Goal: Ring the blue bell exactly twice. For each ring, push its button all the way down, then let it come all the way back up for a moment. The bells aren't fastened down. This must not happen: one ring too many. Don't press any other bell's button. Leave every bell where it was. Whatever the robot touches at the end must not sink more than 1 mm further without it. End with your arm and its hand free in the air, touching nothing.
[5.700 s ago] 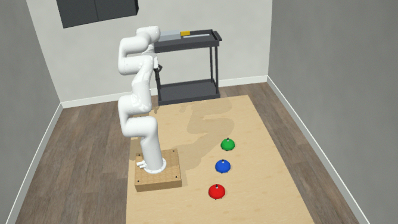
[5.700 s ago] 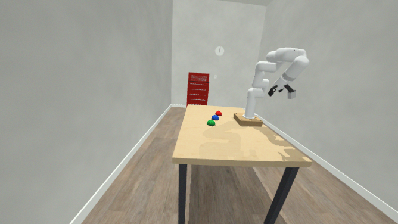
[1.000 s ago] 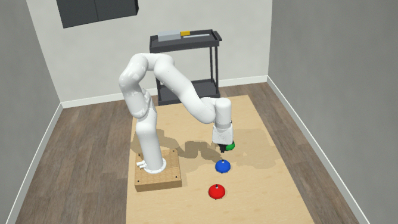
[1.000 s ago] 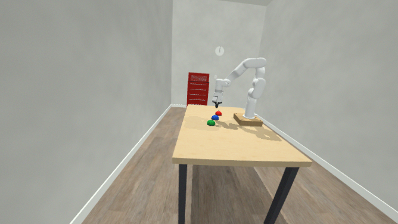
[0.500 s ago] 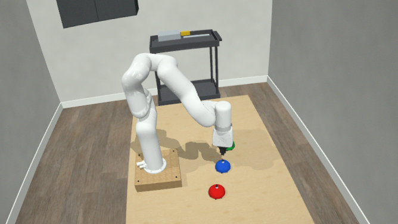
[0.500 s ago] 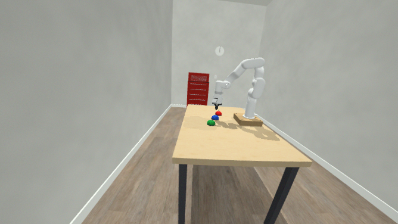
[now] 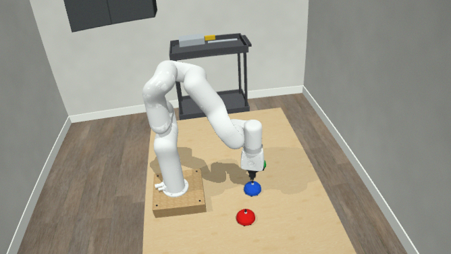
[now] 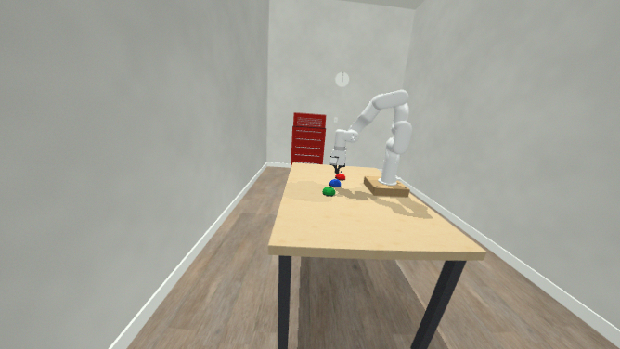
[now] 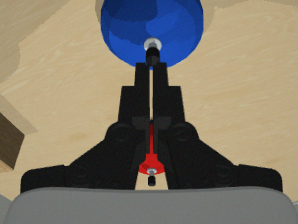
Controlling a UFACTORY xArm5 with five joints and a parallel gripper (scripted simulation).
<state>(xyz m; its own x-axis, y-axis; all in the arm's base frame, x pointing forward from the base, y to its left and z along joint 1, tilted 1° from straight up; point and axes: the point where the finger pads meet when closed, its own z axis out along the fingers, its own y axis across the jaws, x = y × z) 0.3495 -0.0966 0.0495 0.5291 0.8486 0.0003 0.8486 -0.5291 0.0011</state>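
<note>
Right now my hand is 7 cm above the blue bell. The rest, counted from my hand: green bell 9 cm ahead, 15 cm to the left, 7 cm below; then red bell 9 cm behind, 15 cm to the right, 7 cm below.
</note>
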